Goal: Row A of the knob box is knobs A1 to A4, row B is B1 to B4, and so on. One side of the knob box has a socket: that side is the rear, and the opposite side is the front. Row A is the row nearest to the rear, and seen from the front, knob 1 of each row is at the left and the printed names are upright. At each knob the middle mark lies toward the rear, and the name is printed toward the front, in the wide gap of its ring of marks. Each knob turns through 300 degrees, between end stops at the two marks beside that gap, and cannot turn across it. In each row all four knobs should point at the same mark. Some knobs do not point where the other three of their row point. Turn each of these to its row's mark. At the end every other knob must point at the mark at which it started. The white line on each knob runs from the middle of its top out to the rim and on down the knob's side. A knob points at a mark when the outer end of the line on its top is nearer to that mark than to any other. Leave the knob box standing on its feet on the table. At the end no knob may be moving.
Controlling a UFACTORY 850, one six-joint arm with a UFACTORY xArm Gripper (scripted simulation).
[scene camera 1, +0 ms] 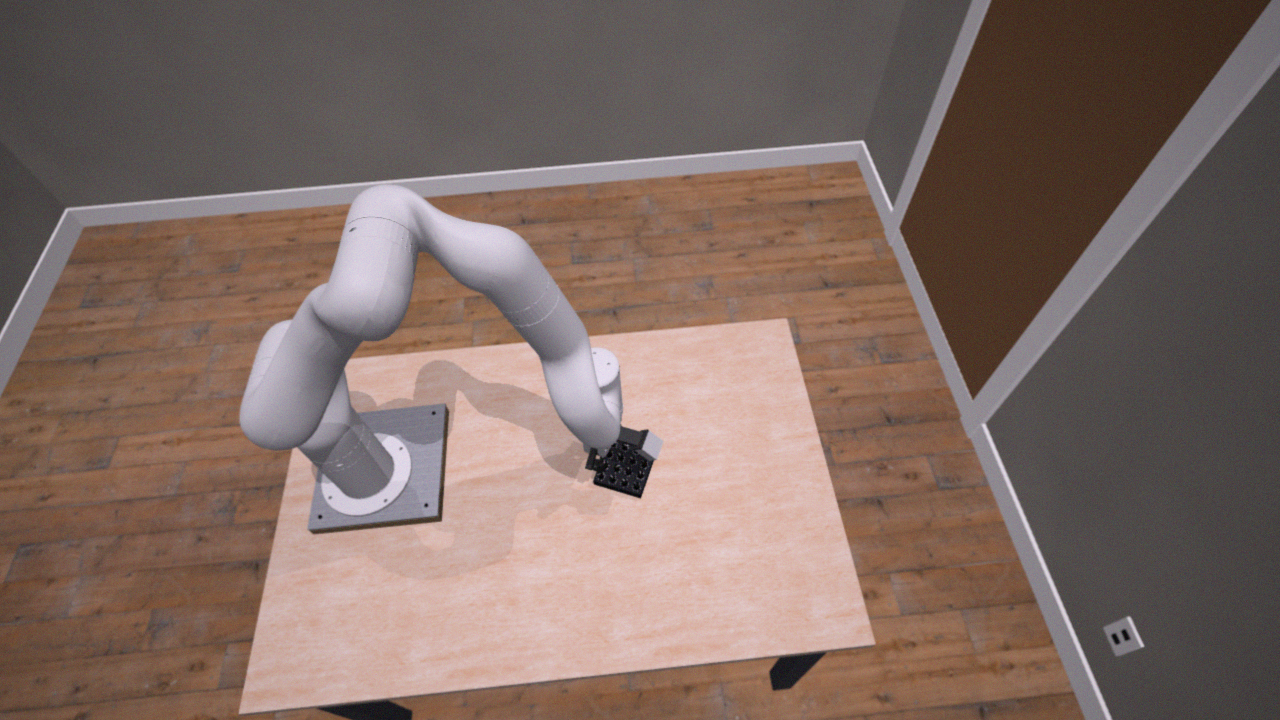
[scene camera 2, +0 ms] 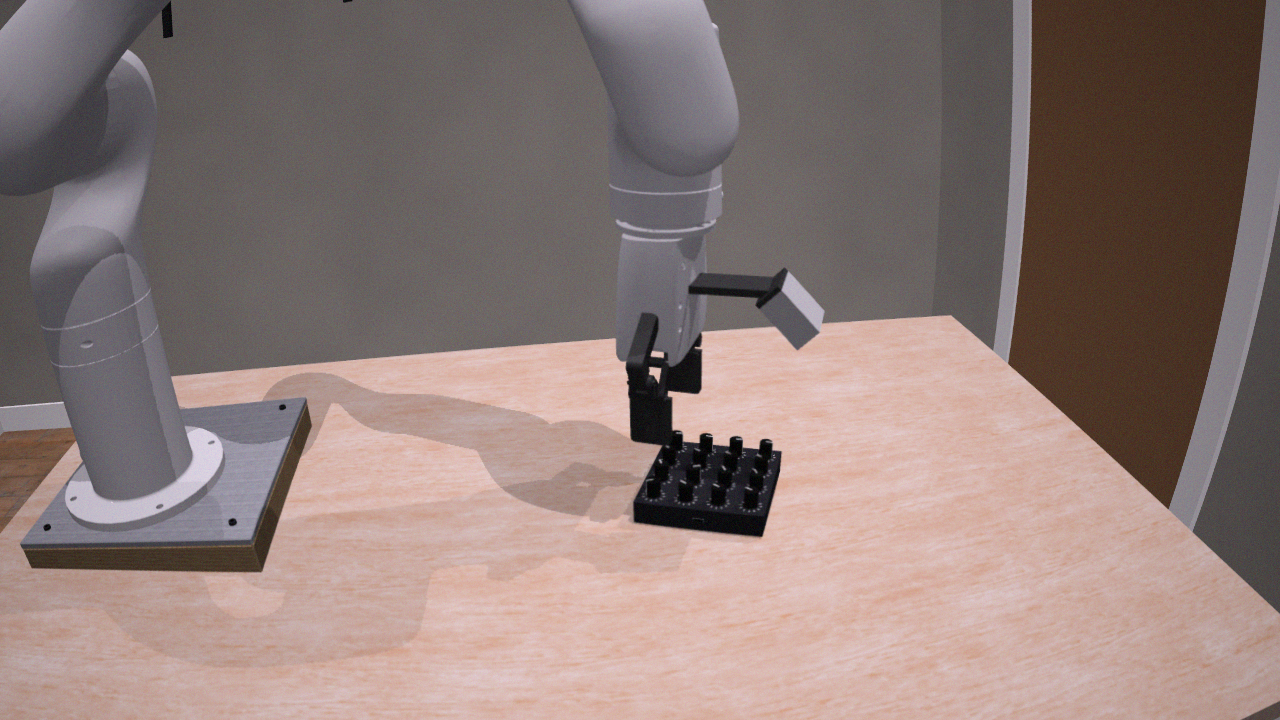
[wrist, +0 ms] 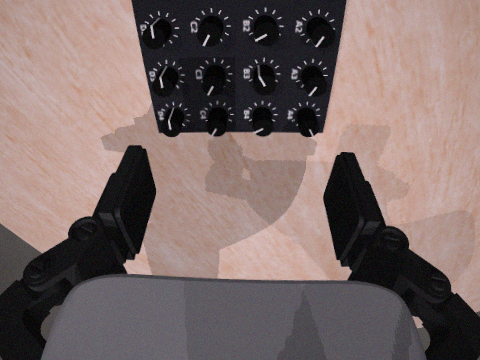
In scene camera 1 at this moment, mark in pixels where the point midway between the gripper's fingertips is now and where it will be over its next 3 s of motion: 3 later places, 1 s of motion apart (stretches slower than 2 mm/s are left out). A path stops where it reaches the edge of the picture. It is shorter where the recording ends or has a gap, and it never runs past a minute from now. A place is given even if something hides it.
The gripper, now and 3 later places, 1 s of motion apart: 606, 450; 599, 449; 599, 452; 599, 456
